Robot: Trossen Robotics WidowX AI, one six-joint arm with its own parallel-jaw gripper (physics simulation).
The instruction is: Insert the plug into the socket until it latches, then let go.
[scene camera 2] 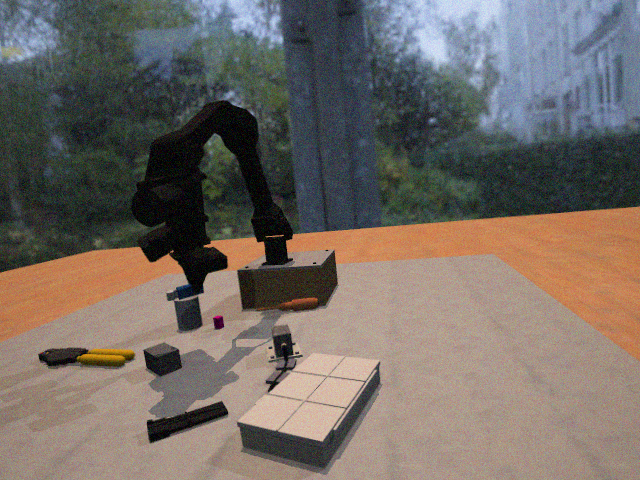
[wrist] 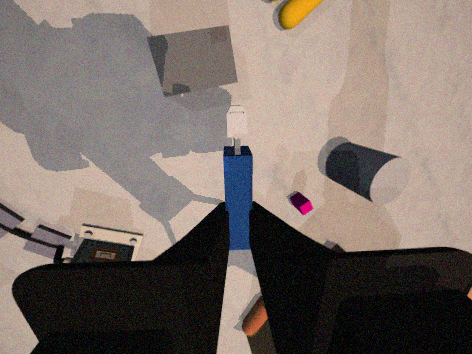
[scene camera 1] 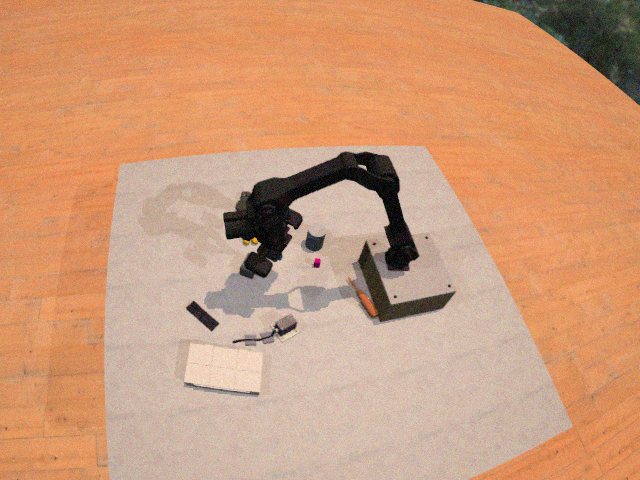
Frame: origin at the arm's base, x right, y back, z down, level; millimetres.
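Seen in the pictures: gripper, between the fingertips: (scene camera 2: 195, 291) (wrist: 237, 209) (scene camera 1: 277, 255); arm's base, origin of its link: (scene camera 2: 277, 262) (scene camera 1: 396, 261).
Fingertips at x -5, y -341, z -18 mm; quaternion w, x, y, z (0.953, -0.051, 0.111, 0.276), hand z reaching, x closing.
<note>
Pixels of each thing's top centre, then the offset from my fingertips to it. "spot": a spot on its surface instead.
- plug, centre of its top: (wrist: 246, 190) (scene camera 2: 184, 285) dz -16, dx +9, dy -17 mm
- socket, centre of its top: (wrist: 90, 282) (scene camera 2: 281, 330) (scene camera 1: 285, 322) dz +78, dx -157, dy +23 mm
- grey cylinder, centre of its top: (wrist: 390, 182) (scene camera 2: 186, 297) (scene camera 1: 317, 229) dz +52, dx +139, dy +125 mm
- magenta cube, centre of its top: (wrist: 306, 208) (scene camera 2: 217, 317) (scene camera 1: 317, 260) dz +97, dx +59, dy +128 mm
- dark block, centre of its top: (wrist: 196, 61) (scene camera 2: 160, 349) (scene camera 1: 250, 262) dz +87, dx +37, dy -71 mm
- Yellow-handled pliers, a spot on its surface: (scene camera 2: 105, 357) spot: dz +104, dx +159, dy -92 mm
- orange screwdriver, centre of its top: (wrist: 277, 307) (scene camera 2: 286, 299) (scene camera 1: 363, 292) dz +90, dx -55, dy +249 mm
- black bar, centre of its top: (scene camera 2: 186, 412) (scene camera 1: 202, 314) dz +107, dx -127, dy -201 mm
- tiled box, centre of its top: (scene camera 2: 316, 386) (scene camera 1: 223, 367) dz +87, dx -287, dy -136 mm
The plug (scene camera 1: 279, 256) (scene camera 2: 184, 291) (wrist: 238, 180) has a blue body and a pale clear tip, which points away from the fingers in the wrist view. My gripper (scene camera 1: 276, 255) (scene camera 2: 195, 290) (wrist: 237, 209) is shut on the blue body and holds it above the mat, apart from the socket. The socket (scene camera 1: 286, 324) (scene camera 2: 282, 338) (wrist: 106, 255) is a small dark block on a pale base plate, with a black cable. In the wrist view it is at the lower left, its orange-rimmed opening visible and its lower part hidden by a finger.
A grey cylinder (scene camera 1: 315, 240) (scene camera 2: 188, 314) (wrist: 350, 167), magenta cube (scene camera 1: 317, 262) (scene camera 2: 218, 321) (wrist: 301, 203) and dark block (scene camera 2: 162, 358) (wrist: 200, 60) are near the gripper. Yellow-handled pliers (scene camera 2: 105, 357), an orange screwdriver (scene camera 1: 368, 304) (scene camera 2: 299, 304), a black bar (scene camera 1: 202, 315) (scene camera 2: 187, 421) and a tiled box (scene camera 1: 223, 367) (scene camera 2: 315, 387) lie around.
</note>
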